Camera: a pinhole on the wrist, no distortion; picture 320 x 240 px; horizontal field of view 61.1 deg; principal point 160.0 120.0 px. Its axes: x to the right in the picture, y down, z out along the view. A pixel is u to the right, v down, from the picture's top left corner.
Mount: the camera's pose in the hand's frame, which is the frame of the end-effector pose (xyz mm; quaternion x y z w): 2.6 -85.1 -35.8 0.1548 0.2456 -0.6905 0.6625
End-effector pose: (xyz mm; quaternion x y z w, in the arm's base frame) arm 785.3 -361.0 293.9 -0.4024 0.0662 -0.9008 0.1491
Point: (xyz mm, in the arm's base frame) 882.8 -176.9 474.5
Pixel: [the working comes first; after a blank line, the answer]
In the camera's frame: -30.3 -26.7 251.5

127.3 91.3
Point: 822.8 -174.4 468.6
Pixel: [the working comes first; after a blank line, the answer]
In the camera's frame: 5.1 12.5 222.3

166.2 135.3
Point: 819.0 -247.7 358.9
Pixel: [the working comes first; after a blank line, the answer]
In the camera's frame: -29.6 -28.3 101.7

81.0 44.5
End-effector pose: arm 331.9 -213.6 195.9 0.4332 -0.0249 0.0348 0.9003
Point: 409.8 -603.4 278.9
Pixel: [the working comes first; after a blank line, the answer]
In the camera's frame: -132.3 12.3 386.6

67.2 128.7
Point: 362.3 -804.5 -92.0
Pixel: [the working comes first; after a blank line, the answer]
In the camera's frame: 257.2 -59.8 539.4

289.3 89.9
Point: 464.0 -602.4 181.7
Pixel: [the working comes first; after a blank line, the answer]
In the camera's frame: -35.5 67.1 383.4

134.9 167.5
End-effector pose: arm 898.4 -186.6 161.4 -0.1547 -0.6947 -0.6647 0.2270
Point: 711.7 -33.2 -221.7
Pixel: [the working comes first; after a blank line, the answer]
In the camera's frame: 164.0 -84.7 349.8

287.1 54.4
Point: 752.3 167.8 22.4
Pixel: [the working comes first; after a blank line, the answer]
In the camera's frame: -149.1 -36.2 385.7

55.2 94.5
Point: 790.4 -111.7 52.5
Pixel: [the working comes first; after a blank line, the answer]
In the camera's frame: -19.4 9.1 137.4

121.7 138.0
